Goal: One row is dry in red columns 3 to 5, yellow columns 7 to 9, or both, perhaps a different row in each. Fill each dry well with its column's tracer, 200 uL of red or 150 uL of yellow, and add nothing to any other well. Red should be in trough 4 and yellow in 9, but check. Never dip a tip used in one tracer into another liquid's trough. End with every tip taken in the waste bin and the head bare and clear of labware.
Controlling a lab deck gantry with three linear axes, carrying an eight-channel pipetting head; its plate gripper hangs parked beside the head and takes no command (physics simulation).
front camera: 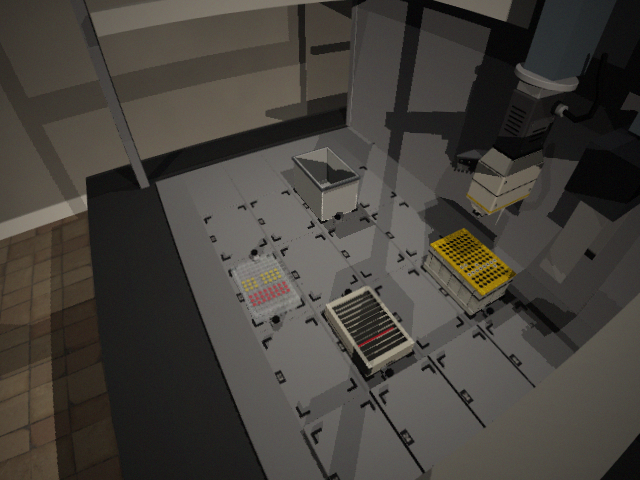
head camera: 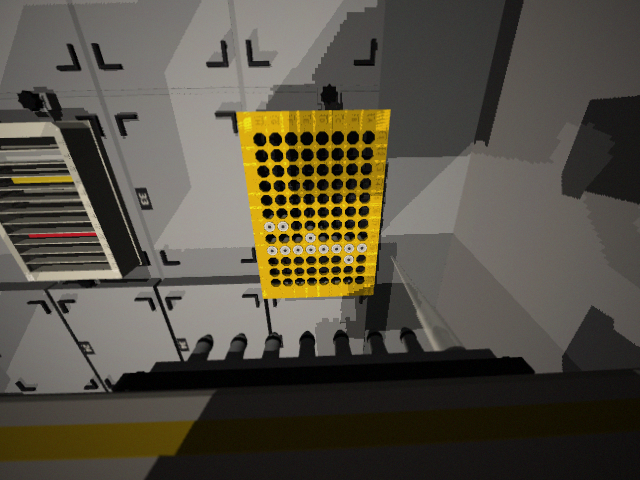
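The pipetting head (front camera: 505, 180) hangs above the yellow tip rack (front camera: 439, 246) (head camera: 248, 126). One pale tip (front camera: 497, 217) (head camera: 421, 310) is on its rightmost channel in the head view; seven nozzles beside it are bare. Any liquid in the tip cannot be made out. Several white tips (head camera: 310, 238) stand in the rack. The well plate (front camera: 276, 311) shows an unbroken red block (front camera: 269, 292) and a yellow block (front camera: 270, 276) with one gap across it. The trough rack (front camera: 388, 357) (head camera: 103, 237) shows red liquid (front camera: 376, 336) (head camera: 62, 235) and yellow liquid (head camera: 43, 179). The parked gripper cannot be made out clearly.
The open waste bin (front camera: 339, 201) stands toward the back of the deck, with tall walls. Dark clamp knobs (front camera: 275, 319) (head camera: 329, 94) and corner brackets stand beside the labware. Enclosure walls rise behind and to the right of the tip rack.
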